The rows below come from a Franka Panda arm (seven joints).
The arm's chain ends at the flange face. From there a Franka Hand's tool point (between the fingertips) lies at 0.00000 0.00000 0.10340 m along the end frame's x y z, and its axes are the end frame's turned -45 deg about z.
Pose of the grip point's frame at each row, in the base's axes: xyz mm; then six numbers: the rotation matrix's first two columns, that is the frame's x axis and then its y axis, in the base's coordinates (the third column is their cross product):
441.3 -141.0 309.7 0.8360 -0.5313 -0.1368 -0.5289 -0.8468 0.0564
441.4 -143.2 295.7 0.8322 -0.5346 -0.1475 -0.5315 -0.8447 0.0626
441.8 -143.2 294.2 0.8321 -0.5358 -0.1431 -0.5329 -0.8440 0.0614
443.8 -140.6 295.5 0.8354 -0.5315 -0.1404 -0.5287 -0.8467 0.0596
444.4 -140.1 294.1 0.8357 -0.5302 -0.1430 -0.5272 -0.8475 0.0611
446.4 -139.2 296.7 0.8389 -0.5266 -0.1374 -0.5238 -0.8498 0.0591
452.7 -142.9 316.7 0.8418 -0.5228 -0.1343 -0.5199 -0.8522 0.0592
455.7 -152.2 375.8 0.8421 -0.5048 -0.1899 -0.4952 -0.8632 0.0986
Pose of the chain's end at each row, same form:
456.4 -143.6 412.0 0.2172 -0.9745 -0.0569 -0.9651 -0.2231 0.1366
457.7 -145.9 397.8 0.2126 -0.9753 -0.0600 -0.9643 -0.2193 0.1486
457.7 -145.8 396.3 0.2116 -0.9757 -0.0578 -0.9652 -0.2179 0.1446
459.4 -143.1 397.7 0.2169 -0.9745 -0.0571 -0.9646 -0.2229 0.1414
460.3 -142.6 396.2 0.2181 -0.9742 -0.0579 -0.9637 -0.2244 0.1443
461.7 -141.5 398.9 0.2228 -0.9733 -0.0554 -0.9636 -0.2285 0.1389
467.7 -145.0 419.0 0.2276 -0.9723 -0.0531 -0.9629 -0.2329 0.1368
477.8 -153.3 476.8 0.2453 -0.9673 -0.0646 -0.9456 -0.2534 0.2040

